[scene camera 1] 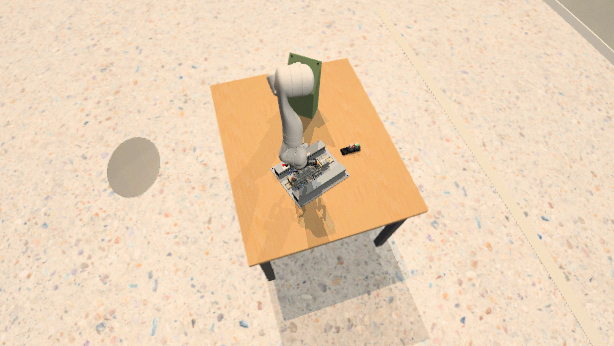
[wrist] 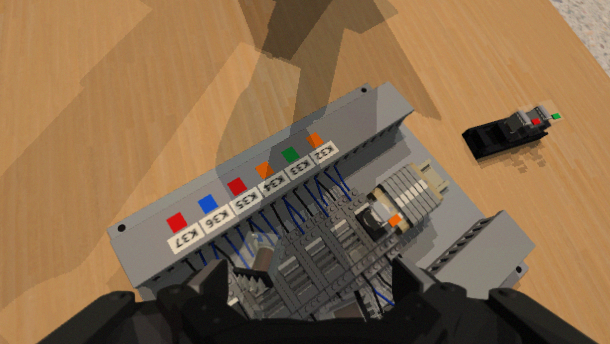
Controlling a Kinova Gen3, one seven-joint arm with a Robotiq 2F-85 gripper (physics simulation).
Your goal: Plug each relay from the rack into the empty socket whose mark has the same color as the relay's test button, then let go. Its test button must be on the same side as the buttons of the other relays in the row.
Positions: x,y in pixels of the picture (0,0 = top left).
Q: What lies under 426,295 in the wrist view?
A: My gripper.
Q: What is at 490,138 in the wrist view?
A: A black rack.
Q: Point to a grey panel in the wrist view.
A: At 423,244
